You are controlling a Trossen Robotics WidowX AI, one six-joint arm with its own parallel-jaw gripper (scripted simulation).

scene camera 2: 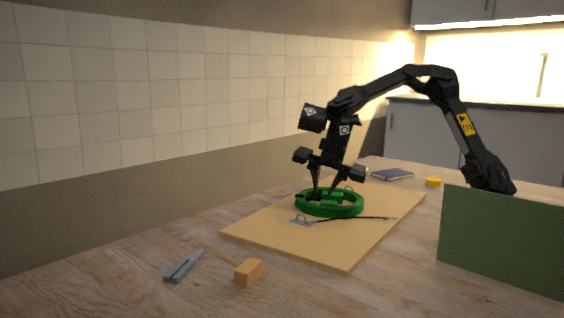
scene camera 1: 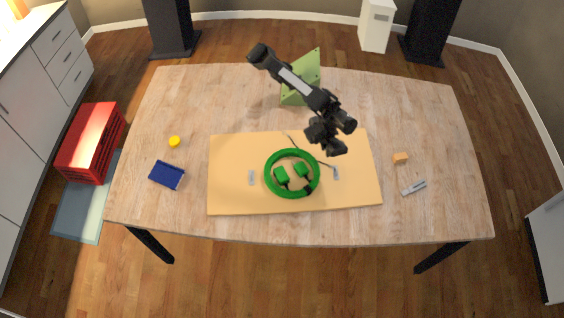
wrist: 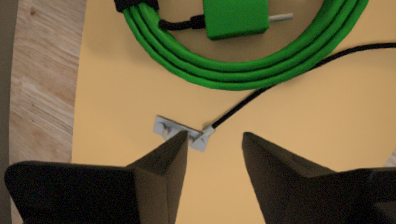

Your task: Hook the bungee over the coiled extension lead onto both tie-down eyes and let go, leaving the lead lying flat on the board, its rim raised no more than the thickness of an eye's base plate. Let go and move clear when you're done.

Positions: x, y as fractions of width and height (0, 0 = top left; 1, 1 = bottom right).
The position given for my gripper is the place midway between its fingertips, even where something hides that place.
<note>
I see my gripper (scene camera 2: 0.57, 0.61) and a tie-down eye (wrist: 0.43, 0.57).
My gripper is seen too in scene camera 1 (scene camera 1: 0.58, 0.48) and in the wrist view (wrist: 0.54, 0.62).
</note>
